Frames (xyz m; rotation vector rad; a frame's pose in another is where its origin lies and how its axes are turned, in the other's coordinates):
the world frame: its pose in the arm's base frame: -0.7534 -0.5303 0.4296 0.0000 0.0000 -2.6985
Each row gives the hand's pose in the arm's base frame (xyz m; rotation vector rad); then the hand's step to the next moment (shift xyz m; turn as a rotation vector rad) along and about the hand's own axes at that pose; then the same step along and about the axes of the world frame.
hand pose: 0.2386 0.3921 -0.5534 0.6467 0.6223 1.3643
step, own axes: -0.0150 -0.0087 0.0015 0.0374 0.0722 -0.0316
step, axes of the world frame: 0.0019 0.0166 -0.0049 0.0417 -0.0703 0.0304
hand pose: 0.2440 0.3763 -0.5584 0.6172 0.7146 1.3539
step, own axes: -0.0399 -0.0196 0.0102 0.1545 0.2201 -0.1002
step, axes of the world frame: 0.0021 0.0454 -0.0042 0.1101 -0.2506 0.0861
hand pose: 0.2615 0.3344 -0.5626 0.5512 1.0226 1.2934
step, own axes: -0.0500 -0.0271 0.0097 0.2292 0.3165 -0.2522
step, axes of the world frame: 0.0000 0.0576 -0.0024 0.2485 -0.3869 0.0699
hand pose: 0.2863 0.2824 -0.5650 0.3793 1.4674 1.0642
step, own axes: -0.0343 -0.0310 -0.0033 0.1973 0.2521 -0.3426
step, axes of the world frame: 0.0048 0.0460 -0.0037 0.3362 -0.3258 0.0262
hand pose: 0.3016 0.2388 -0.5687 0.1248 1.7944 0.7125
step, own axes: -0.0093 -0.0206 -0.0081 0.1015 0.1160 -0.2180
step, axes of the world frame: 0.0090 0.0222 -0.0016 0.2156 -0.1569 0.0135
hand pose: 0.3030 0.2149 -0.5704 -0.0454 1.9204 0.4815
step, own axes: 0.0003 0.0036 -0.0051 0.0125 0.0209 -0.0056
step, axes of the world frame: 0.0043 -0.0038 0.0025 0.0053 -0.0242 -0.0030
